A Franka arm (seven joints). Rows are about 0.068 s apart.
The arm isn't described. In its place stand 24 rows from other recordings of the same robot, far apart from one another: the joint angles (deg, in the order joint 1, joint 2, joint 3, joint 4, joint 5, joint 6, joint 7), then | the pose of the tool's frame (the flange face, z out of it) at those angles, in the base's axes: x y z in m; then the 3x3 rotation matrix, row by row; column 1 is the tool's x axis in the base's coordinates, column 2 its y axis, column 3 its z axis.
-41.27, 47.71, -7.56, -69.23, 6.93, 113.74, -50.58 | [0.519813 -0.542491 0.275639], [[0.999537 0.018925 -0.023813], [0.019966 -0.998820 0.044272], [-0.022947 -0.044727 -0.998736]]
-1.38, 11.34, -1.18, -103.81, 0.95, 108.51, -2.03 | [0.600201 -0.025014 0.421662], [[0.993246 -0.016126 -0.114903], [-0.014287 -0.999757 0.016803], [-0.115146 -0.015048 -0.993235]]
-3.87, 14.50, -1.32, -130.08, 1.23, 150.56, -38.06 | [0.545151 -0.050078 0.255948], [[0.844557 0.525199 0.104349], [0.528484 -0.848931 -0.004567], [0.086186 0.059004 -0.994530]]
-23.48, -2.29, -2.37, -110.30, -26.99, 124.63, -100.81 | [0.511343 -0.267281 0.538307], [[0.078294 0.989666 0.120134], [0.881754 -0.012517 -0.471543], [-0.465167 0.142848 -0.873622]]
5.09, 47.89, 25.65, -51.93, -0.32, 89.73, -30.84 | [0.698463 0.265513 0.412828], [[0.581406 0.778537 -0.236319], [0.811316 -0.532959 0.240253], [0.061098 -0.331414 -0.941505]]
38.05, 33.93, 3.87, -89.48, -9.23, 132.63, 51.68 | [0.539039 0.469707 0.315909], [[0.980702 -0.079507 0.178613], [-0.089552 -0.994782 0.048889], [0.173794 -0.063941 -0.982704]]
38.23, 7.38, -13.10, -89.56, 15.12, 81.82, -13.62 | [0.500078 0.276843 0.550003], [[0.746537 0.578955 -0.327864], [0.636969 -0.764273 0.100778], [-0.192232 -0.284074 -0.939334]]
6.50, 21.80, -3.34, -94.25, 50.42, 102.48, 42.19 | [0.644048 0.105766 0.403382], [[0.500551 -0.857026 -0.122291], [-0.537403 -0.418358 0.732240], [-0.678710 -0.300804 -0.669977]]
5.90, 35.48, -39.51, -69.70, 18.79, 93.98, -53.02 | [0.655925 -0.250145 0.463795], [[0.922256 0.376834 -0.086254], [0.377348 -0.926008 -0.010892], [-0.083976 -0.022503 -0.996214]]
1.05, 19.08, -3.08, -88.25, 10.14, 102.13, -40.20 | [0.650913 -0.003820 0.455797], [[0.813055 0.576585 -0.080571], [0.581581 -0.798084 0.157560], [0.026544 -0.174964 -0.984217]]
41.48, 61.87, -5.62, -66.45, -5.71, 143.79, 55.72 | [0.619551 0.480118 0.158335], [[0.934893 -0.190516 0.299463], [-0.217530 -0.974251 0.059296], [0.280455 -0.120578 -0.952264]]
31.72, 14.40, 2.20, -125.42, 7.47, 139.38, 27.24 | [0.461617 0.310783 0.270848], [[0.998380 0.013924 -0.055169], [0.018123 -0.996915 0.076361], [-0.053935 -0.077238 -0.995553]]
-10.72, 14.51, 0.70, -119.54, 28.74, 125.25, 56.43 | [0.560541 -0.081278 0.294657], [[0.082939 -0.996473 -0.012790], [-0.911212 -0.081026 0.403890], [-0.403502 -0.021844 -0.914718]]
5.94, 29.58, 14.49, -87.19, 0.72, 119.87, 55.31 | [0.665723 0.219251 0.375109], [[0.796453 -0.604317 0.021532], [-0.600287 -0.785844 0.148676], [-0.072927 -0.131339 -0.988651]]
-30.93, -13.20, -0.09, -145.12, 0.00, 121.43, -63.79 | [0.356560 -0.214396 0.343095], [[0.834516 0.528482 -0.155849], [0.545131 -0.833051 0.094120], [-0.080089 -0.163503 -0.983287]]
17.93, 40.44, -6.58, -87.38, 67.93, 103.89, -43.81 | [0.657312 0.223530 0.253761], [[0.936934 0.267422 -0.225032], [0.326733 -0.441578 0.835616], [0.124093 -0.856443 -0.501105]]
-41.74, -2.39, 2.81, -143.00, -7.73, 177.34, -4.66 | [0.404279 -0.312141 0.374092], [[0.744893 -0.482795 0.460482], [-0.324572 -0.865237 -0.382123], [0.582913 0.135181 -0.801211]]
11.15, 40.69, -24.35, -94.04, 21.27, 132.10, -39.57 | [0.679707 -0.114125 0.230443], [[0.952194 0.303661 0.033423], [0.303957 -0.952677 -0.004046], [0.030613 0.014012 -0.999433]]
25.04, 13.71, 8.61, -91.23, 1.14, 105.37, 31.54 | [0.532995 0.346508 0.496440], [[0.999410 0.026686 -0.021615], [0.027764 -0.998302 0.051205], [-0.020212 -0.051775 -0.998454]]
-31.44, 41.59, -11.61, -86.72, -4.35, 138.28, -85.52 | [0.551034 -0.478811 0.259329], [[0.657701 0.752896 0.024022], [0.731798 -0.631058 -0.257367], [-0.178611 0.186850 -0.966015]]
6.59, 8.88, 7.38, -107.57, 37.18, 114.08, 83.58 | [0.573821 0.178154 0.437475], [[0.039370 -0.994680 -0.095195], [-0.822821 -0.086325 0.561706], [-0.566935 0.056214 -0.821842]]
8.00, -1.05, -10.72, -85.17, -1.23, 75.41, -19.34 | [0.520338 -0.028497 0.652623], [[0.947797 0.280084 -0.152427], [0.281873 -0.959398 -0.010188], [-0.149091 -0.033309 -0.988262]]
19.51, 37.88, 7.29, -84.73, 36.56, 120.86, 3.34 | [0.635138 0.333830 0.297517], [[0.981872 -0.020552 -0.188428], [0.087880 -0.831442 0.548618], [-0.167942 -0.555232 -0.814563]]
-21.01, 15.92, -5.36, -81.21, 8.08, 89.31, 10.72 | [0.574216 -0.259516 0.531808], [[0.788685 -0.610899 -0.069125], [-0.595284 -0.786912 0.162497], [-0.153665 -0.087010 -0.984285]]
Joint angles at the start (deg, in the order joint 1, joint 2, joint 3, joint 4, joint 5, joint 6, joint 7):
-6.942 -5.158 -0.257 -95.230 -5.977 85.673 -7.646
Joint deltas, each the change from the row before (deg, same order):
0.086 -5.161 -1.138 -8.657 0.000 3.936 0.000
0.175 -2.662 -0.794 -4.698 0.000 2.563 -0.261
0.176 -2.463 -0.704 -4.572 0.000 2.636 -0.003
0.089 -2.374 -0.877 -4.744 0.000 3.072 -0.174
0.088 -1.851 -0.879 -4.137 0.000 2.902 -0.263
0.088 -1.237 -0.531 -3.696 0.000 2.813 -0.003
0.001 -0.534 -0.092 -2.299 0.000 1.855 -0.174
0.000 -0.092 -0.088 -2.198 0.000 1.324 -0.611
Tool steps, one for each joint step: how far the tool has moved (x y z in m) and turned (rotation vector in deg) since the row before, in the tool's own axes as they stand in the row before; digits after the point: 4 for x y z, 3 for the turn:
-0.0234 0.0042 0.0222 0.237 0.387 0.642
-0.0120 0.0026 0.0137 0.215 0.511 0.093
-0.0112 0.0016 0.0147 0.248 0.527 0.238
-0.0112 0.0033 0.0170 0.348 0.698 0.271
-0.0093 0.0034 0.0166 0.389 0.620 0.185
-0.0065 0.0004 0.0176 0.296 0.376 0.111
-0.0032 -0.0014 0.0124 0.111 0.110 -0.287
-0.0029 -0.0017 0.0156 0.221 -0.752 -0.744

